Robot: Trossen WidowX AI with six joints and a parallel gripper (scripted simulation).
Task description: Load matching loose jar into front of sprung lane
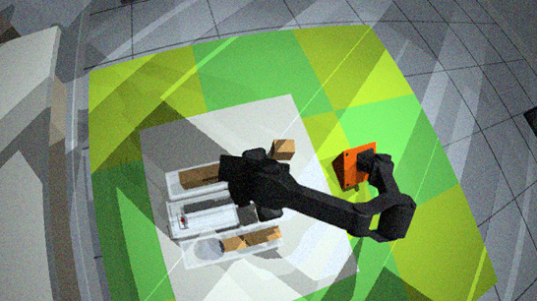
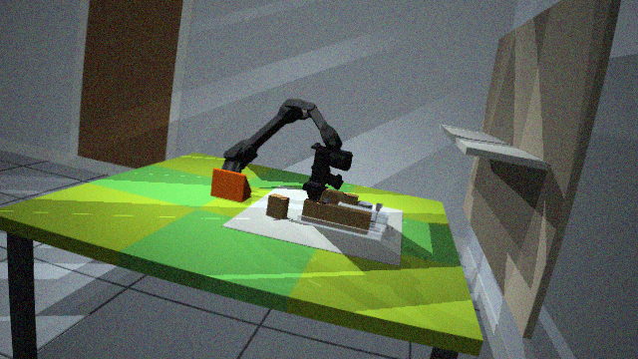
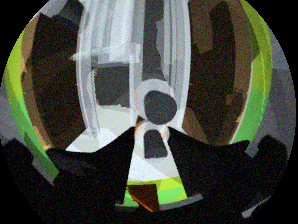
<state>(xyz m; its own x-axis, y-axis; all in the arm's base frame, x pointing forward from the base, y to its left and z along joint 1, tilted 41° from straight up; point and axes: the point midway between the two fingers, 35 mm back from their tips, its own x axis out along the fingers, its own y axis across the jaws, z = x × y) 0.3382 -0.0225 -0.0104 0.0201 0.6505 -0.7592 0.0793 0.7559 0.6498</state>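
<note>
Now: gripper tip 15 cm short of the lane, 1 cm to the right of it and 1 cm above it. Also, from my gripper tip: red mark (23 cm ahead, 2 cm to the left, 4 cm above); grey disc (17 cm ahead, 12 cm to the left).
</note>
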